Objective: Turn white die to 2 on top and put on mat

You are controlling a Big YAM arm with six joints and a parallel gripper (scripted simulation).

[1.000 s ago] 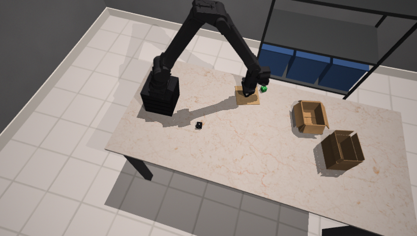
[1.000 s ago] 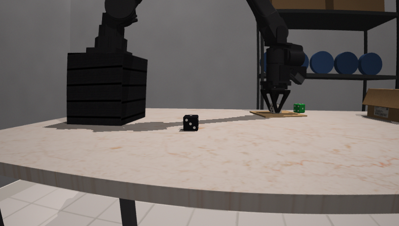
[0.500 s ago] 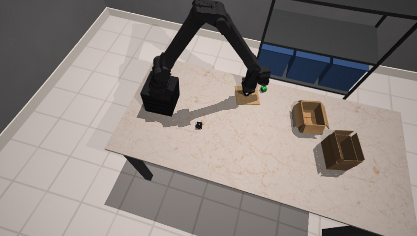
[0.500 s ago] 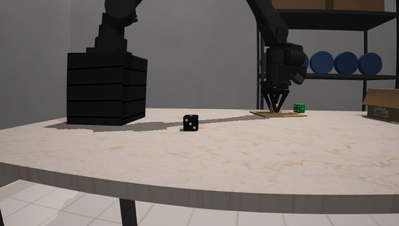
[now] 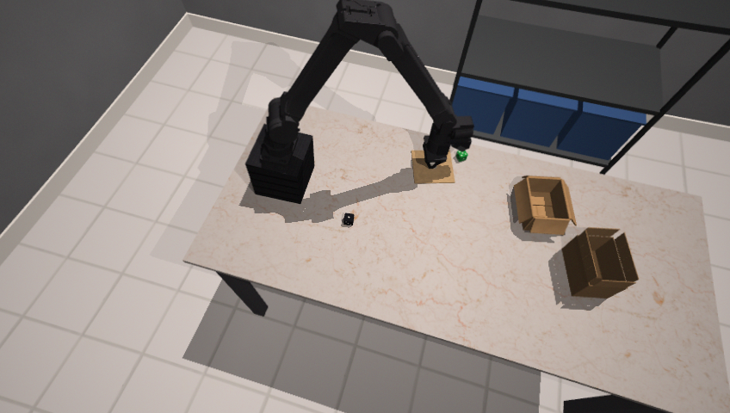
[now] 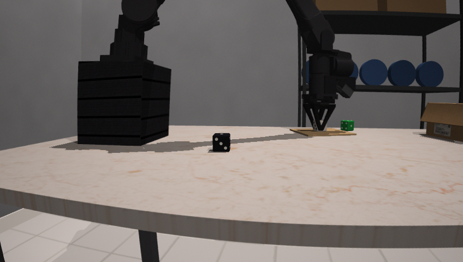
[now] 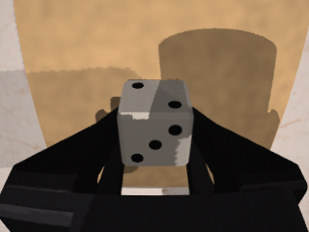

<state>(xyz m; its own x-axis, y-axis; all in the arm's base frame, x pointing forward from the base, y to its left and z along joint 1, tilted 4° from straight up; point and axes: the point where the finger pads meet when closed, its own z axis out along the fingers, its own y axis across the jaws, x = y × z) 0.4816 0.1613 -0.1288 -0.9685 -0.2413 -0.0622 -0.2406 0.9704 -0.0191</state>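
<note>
Now: hand 10 mm short of the mat and 10 mm above it. From my hand the other things lie so: black die: 230 mm behind, 270 mm to the right; then green die: 100 mm ahead, 60 mm to the left.
</note>
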